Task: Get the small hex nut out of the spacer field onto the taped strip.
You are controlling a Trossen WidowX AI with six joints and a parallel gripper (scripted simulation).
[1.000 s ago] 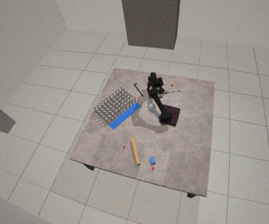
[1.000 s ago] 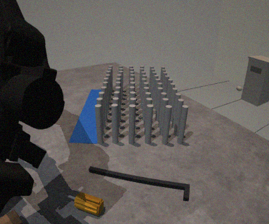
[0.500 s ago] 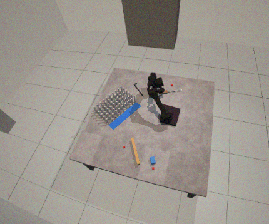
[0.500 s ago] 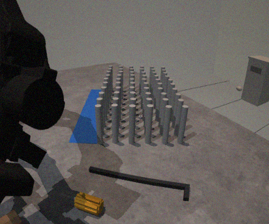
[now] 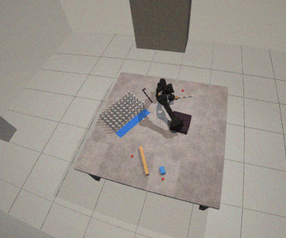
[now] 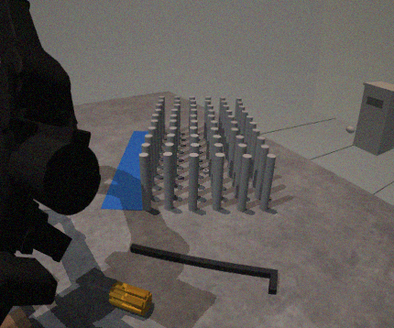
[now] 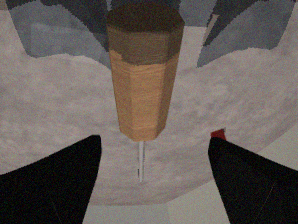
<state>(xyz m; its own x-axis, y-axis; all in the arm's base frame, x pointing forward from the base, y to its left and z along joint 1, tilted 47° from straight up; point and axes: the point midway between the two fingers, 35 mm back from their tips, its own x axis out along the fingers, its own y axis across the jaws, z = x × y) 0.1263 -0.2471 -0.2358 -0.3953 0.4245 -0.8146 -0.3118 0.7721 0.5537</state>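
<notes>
Now: the brown-handled tool 100 mm behind my gripper tip, 50 mm below it and 30 mm to the right of it. Round my gripper tip: blue taped strip: 390 mm to the left, 350 mm ahead, 60 mm below; blue block: 810 mm to the left, 50 mm behind, 40 mm below; screwdriver: 170 mm ahead, 40 mm below, 10 mm to the left.
</notes>
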